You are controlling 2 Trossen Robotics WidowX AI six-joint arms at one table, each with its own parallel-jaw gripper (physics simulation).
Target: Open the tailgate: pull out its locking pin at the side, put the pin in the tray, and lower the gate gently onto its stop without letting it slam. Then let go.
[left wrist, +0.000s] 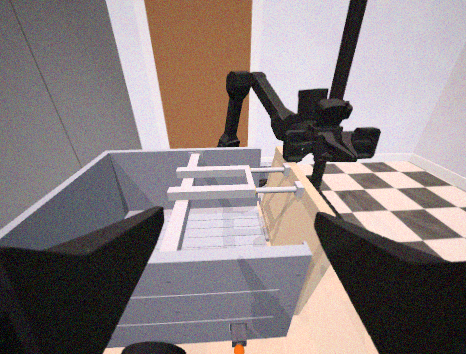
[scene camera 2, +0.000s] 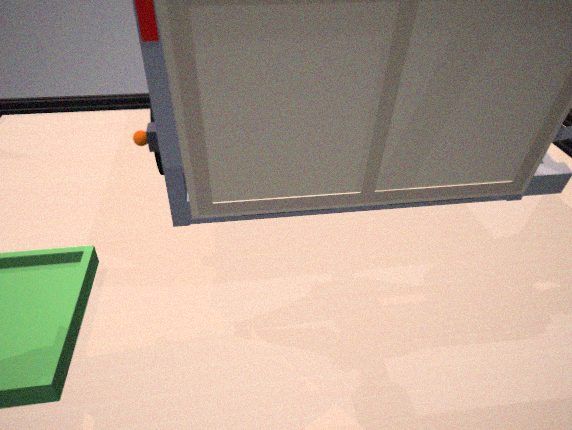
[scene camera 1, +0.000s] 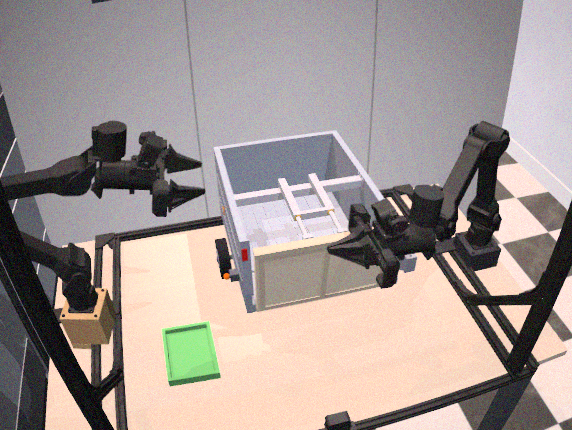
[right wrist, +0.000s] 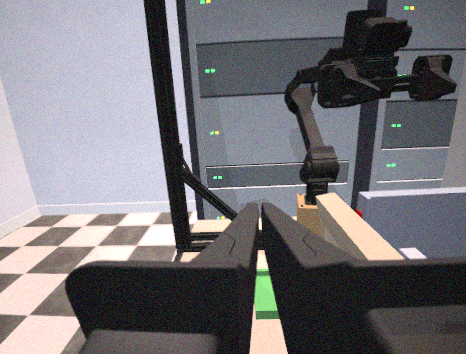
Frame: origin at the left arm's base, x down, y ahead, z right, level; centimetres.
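Where they show: left gripper, fingertip midpoint: (left wrist: 240,216) (scene camera 1: 203,177) (right wrist: 416,91); right gripper, fingertip midpoint: (left wrist: 354,159) (scene camera 1: 327,249) (right wrist: 258,211); left arm's base at its link origin: (scene camera 1: 83,303); right arm's base at its link origin: (scene camera 1: 478,240).
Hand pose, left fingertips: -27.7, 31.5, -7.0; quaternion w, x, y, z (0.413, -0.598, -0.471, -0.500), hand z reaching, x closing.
Note:
Each offset is from my left fingertips to the top centre of the thing, as dx, dy, dz. "spot": to the spot under its first point. Level surfaces: height alone.
The beige tailgate (scene camera 1: 295,280) (scene camera 2: 295,100) (left wrist: 290,215) stands upright at the rear of the grey truck bed. The locking pin's orange knob (scene camera 1: 226,276) (scene camera 2: 140,138) (left wrist: 239,349) sticks out of a small bracket low on the bed's left side in scene camera 1. The green tray @(+36.4, -6.9, +13.7) (scene camera 1: 195,380) (scene camera 2: 75,327) lies on the table at the front left, with nothing in it. My left gripper (scene camera 1: 203,177) (left wrist: 240,216) is open and empty, above and left of the bed. My right gripper (scene camera 1: 330,248) (right wrist: 258,211) is shut and empty, outside the tailgate near its upper edge.
A white frame @(spot: +9.9, +22.0, -0.2) (scene camera 1: 314,212) (left wrist: 215,191) rests on a crossbar in the bed, with two rods reaching toward the tailgate. A black wheel @(+28.2, +0.3, -13.7) (scene camera 1: 222,257) is beside the pin. A grey block (scene camera 1: 408,263) (scene camera 2: 550,185) lies right of the tailgate. Black rails border the table @(dx +38.6) (scene camera 1: 325,360).

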